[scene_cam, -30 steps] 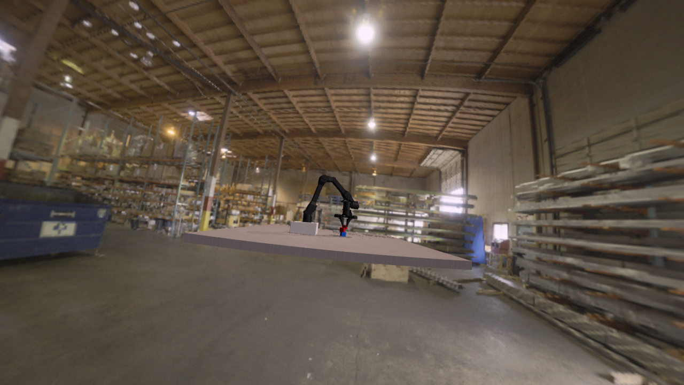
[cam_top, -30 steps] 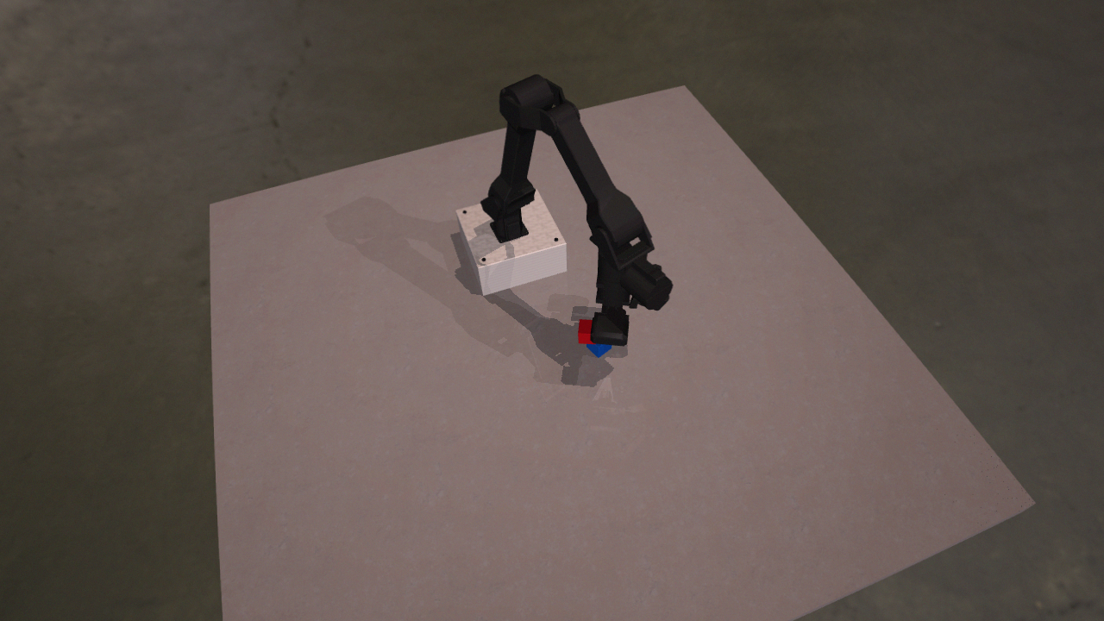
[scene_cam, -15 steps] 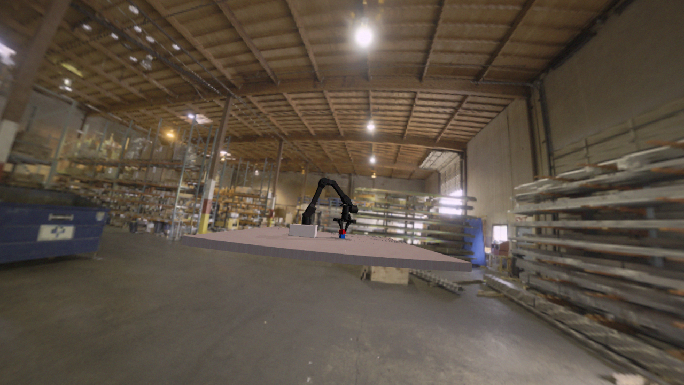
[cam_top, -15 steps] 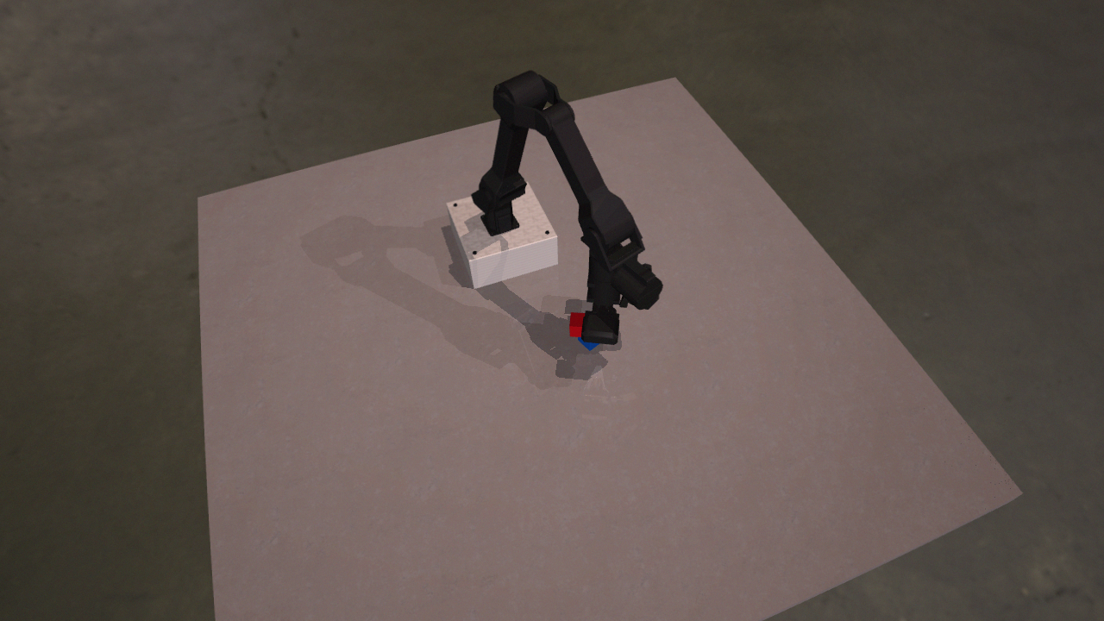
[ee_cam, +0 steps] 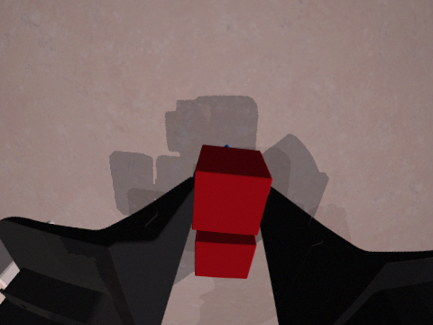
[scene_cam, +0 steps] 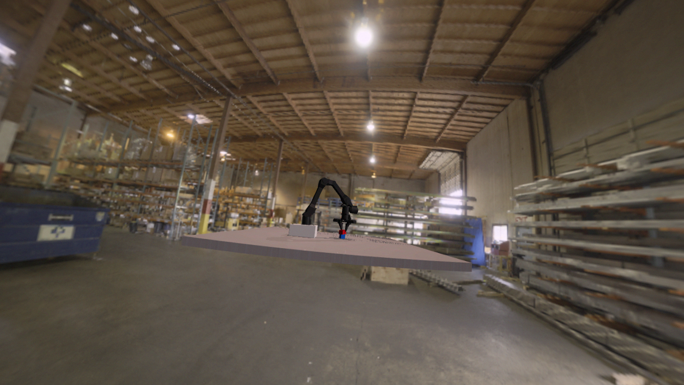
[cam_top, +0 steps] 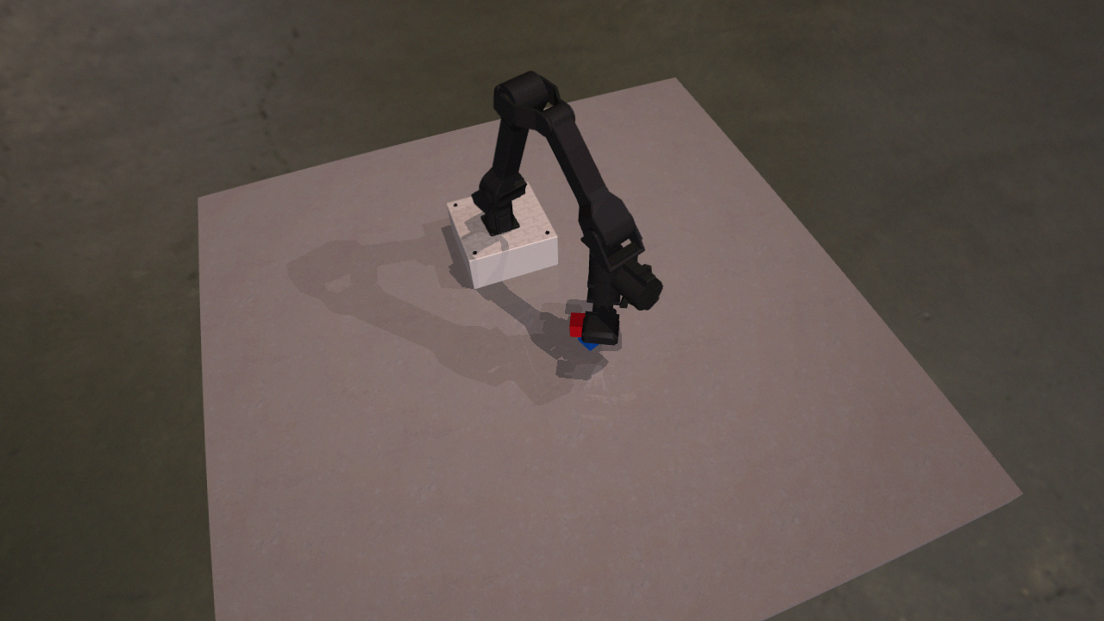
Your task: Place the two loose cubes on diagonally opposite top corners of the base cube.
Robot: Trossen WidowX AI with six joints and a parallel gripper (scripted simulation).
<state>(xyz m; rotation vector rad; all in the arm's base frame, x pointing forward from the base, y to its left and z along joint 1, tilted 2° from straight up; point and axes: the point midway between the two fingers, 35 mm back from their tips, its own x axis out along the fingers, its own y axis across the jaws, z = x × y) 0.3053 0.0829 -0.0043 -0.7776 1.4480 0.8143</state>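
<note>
Right now the red cube is 40 mm to the right of my gripper tip and 20 mm behind it. The rest, counted from my gripper tip: blue cube (40 mm below, 20 mm to the right, 10 mm behind).
</note>
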